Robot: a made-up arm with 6 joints.
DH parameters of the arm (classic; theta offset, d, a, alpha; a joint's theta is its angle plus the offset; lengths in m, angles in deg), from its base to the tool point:
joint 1: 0 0.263 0 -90
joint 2: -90 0 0.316 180
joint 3: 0 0 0 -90
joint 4: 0 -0.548 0 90
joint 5: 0 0.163 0 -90
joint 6: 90 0 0 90
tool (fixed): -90 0 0 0
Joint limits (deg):
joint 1: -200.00..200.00
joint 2: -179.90..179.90
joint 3: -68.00..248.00
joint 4: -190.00..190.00
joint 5: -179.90..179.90
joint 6: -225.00..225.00
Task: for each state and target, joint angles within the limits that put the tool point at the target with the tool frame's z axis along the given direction. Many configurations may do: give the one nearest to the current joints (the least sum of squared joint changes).
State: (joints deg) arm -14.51 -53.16 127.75 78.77 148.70 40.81
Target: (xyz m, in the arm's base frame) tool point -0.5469 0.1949 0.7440 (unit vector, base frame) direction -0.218 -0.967 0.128
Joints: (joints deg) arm -18.22 -6.13 140.39 94.98 179.48 14.15
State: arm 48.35 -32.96 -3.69 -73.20 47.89 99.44
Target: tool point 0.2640 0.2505 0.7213 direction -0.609 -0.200 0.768
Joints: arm 52.41 -33.61 2.04 -69.76 47.56 91.32
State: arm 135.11 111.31 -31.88 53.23 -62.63 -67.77
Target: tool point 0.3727 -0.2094 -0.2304 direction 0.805 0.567 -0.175
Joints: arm 128.39 158.61 -1.88 6.05 -69.23 -83.20
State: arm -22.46 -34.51 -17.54 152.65 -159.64 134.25
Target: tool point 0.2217 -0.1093 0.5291 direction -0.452 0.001 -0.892
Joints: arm -60.59 -79.18 -66.04 148.83 -139.77 130.55
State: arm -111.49 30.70 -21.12 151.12 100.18 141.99
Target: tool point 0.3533 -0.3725 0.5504 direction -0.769 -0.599 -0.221
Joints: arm -64.73 -11.06 -16.42 169.89 97.34 103.60
